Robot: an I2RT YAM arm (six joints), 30 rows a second.
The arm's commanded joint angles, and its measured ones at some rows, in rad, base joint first. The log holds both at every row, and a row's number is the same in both.
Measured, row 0:
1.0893, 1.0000, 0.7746, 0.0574, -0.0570, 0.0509
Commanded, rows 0 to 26:
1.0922, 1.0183, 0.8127, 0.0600, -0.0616, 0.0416
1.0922, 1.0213, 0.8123, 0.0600, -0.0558, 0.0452
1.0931, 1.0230, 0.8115, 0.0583, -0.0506, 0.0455
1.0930, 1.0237, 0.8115, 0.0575, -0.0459, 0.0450
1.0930, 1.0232, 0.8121, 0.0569, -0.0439, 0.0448
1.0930, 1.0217, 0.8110, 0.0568, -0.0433, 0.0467
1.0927, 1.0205, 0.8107, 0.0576, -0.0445, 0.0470
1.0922, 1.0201, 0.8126, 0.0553, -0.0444, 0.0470
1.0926, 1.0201, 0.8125, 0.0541, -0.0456, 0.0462
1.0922, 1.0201, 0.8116, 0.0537, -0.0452, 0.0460
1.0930, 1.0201, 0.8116, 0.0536, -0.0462, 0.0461
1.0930, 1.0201, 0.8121, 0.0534, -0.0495, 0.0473
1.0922, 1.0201, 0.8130, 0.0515, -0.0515, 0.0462
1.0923, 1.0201, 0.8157, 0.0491, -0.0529, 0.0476
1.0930, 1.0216, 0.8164, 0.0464, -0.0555, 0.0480
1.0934, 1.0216, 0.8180, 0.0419, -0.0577, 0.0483
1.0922, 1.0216, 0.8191, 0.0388, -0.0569, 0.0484
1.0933, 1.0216, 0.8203, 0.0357, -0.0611, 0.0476
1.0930, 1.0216, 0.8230, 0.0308, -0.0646, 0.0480
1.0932, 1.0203, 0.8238, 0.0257, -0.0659, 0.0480
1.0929, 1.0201, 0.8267, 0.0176, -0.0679, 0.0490
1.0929, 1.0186, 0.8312, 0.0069, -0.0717, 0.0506
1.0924, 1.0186, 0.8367, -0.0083, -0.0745, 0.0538
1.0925, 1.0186, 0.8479, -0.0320, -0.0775, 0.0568
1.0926, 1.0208, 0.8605, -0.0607, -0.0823, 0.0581
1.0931, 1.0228, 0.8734, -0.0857, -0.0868, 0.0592
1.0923, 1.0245, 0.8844, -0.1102, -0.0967, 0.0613
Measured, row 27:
1.0908, 1.0203, 0.8349, -0.0250, -0.0731, 0.0521
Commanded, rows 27 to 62:
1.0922, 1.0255, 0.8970, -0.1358, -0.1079, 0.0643
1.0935, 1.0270, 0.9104, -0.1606, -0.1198, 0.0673
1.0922, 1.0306, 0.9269, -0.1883, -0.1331, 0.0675
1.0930, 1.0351, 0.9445, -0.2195, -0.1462, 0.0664
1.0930, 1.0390, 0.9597, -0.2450, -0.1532, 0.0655
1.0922, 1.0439, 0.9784, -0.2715, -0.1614, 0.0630
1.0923, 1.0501, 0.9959, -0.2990, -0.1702, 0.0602
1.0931, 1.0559, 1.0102, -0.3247, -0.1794, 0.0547
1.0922, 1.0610, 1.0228, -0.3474, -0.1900, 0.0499
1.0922, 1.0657, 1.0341, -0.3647, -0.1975, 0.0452
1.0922, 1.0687, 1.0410, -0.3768, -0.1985, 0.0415
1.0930, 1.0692, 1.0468, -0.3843, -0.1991, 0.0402
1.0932, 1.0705, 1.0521, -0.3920, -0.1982, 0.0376
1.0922, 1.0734, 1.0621, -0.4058, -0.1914, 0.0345
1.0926, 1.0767, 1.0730, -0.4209, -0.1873, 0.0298
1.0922, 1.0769, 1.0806, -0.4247, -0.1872, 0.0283
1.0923, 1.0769, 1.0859, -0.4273, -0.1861, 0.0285
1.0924, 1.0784, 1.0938, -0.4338, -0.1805, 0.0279
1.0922, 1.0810, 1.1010, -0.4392, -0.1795, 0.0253
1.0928, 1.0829, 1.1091, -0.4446, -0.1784, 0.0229
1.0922, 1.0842, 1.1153, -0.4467, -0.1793, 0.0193
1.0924, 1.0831, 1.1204, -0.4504, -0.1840, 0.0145
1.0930, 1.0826, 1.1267, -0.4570, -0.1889, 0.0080
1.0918, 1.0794, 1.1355, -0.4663, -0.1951, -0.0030
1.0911, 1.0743, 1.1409, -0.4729, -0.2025, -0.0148
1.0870, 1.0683, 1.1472, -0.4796, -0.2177, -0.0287
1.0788, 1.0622, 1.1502, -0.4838, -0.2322, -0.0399
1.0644, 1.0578, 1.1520, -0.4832, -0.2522, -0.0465
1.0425, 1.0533, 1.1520, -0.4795, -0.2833, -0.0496
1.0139, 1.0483, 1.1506, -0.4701, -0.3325, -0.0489
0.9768, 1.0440, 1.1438, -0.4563, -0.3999, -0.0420
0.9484, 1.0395, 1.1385, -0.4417, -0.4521, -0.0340
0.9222, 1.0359, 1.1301, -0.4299, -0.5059, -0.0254
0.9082, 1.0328, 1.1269, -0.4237, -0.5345, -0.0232
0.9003, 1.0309, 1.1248, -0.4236, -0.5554, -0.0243
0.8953, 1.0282, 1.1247, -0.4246, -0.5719, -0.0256
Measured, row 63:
0.9077, 1.0534, 1.1187, -0.4599, -0.4278, -0.0196
